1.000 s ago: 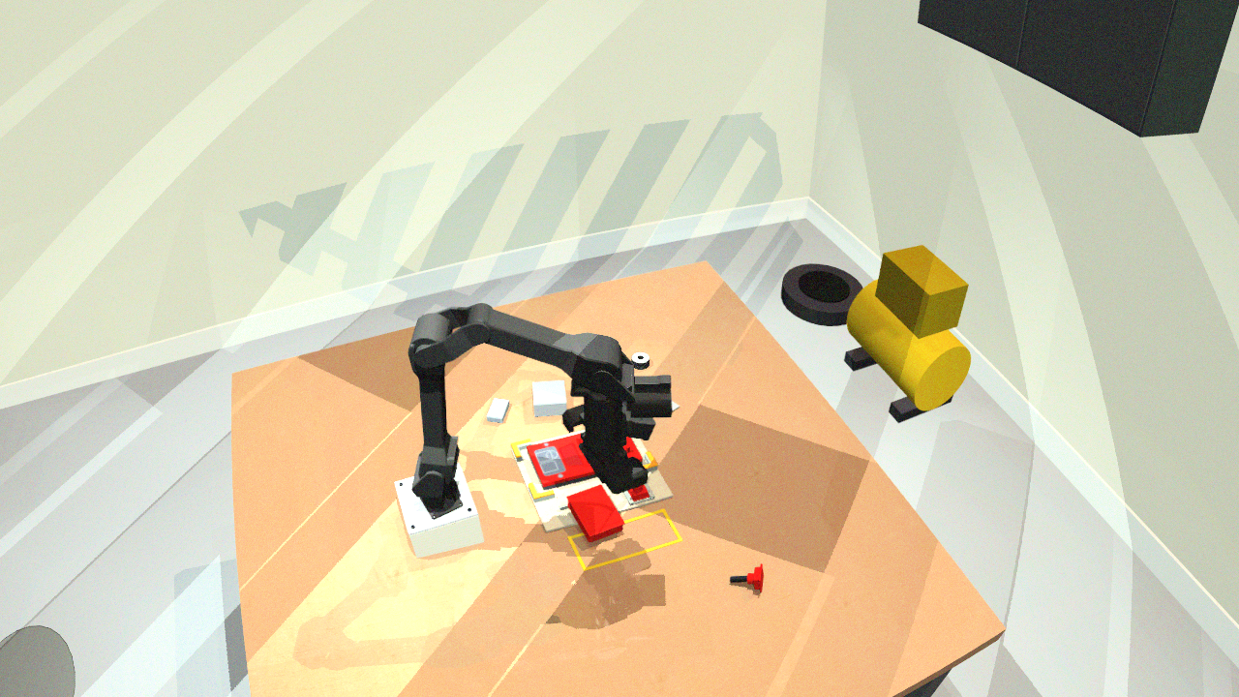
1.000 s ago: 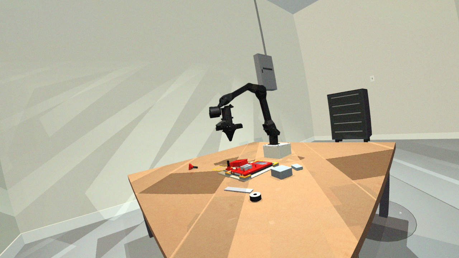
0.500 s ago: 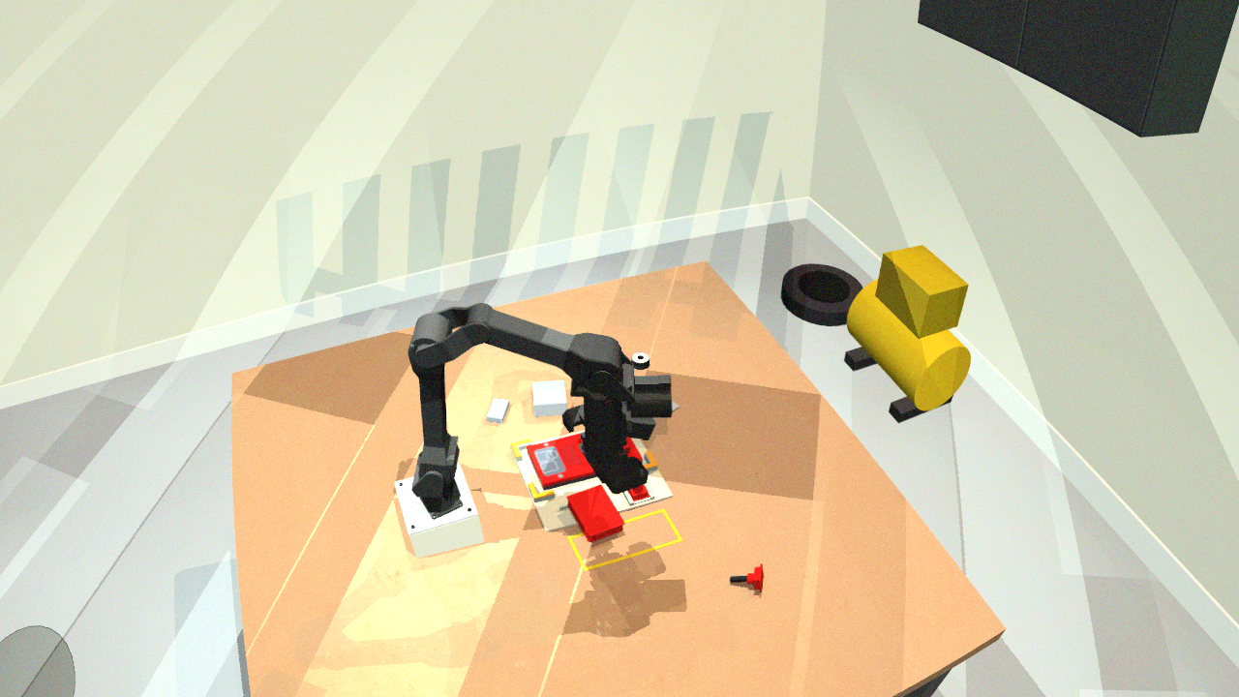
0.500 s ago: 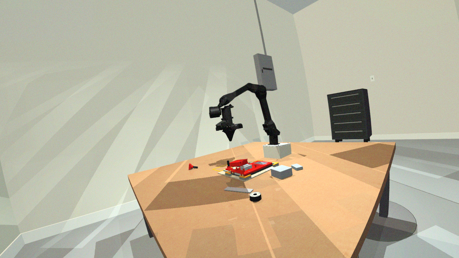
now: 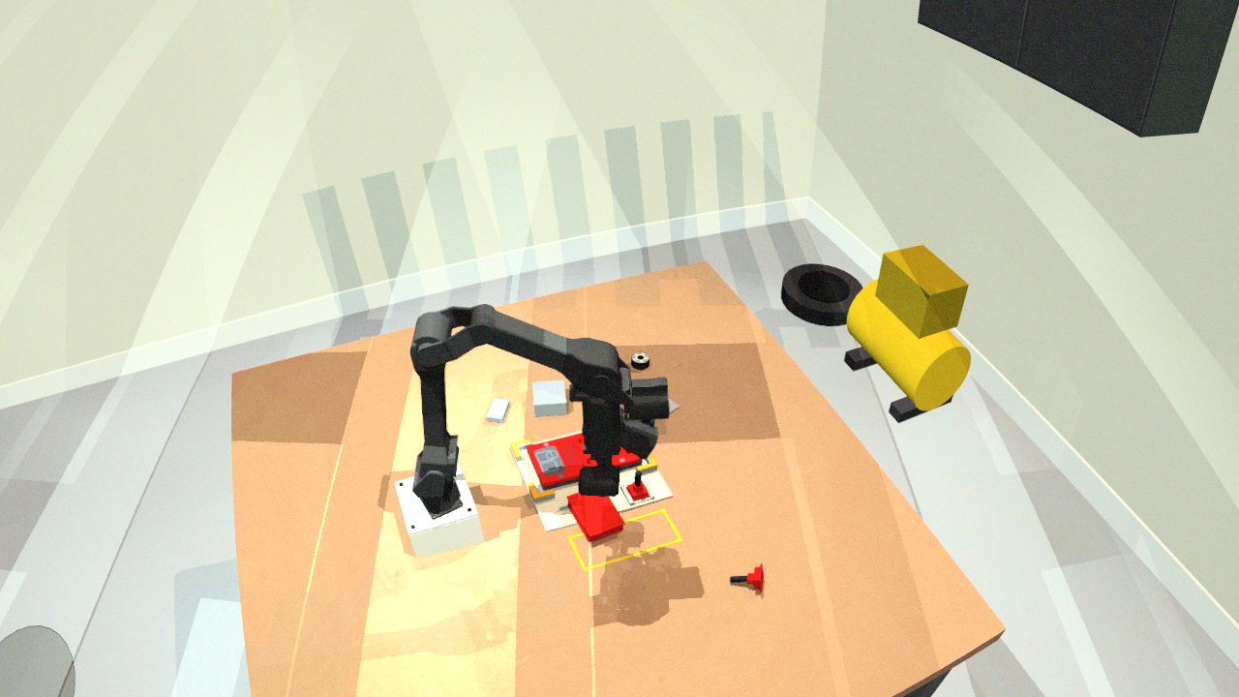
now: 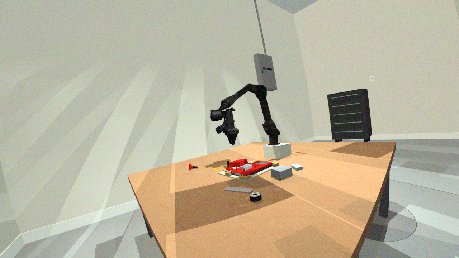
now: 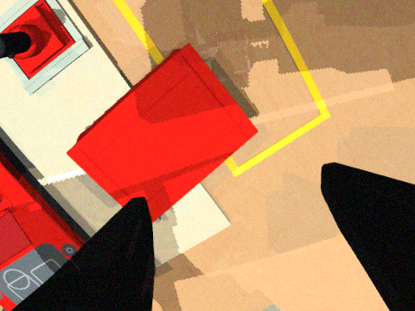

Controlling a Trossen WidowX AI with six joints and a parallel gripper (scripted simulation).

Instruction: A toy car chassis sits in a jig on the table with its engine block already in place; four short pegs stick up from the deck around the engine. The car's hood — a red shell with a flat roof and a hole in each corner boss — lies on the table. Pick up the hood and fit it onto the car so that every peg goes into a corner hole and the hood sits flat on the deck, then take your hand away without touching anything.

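My gripper tip is 30 mm to the right of the red hood and 110 mm above it. Round my gripper tip: grey flat bar (290 mm ahead, 260 mm to the left, 130 mm below); then white jig (60 mm ahead, 150 mm to the left, 120 mm below); then grey engine block (100 mm ahead, 170 mm to the left, 110 mm below).
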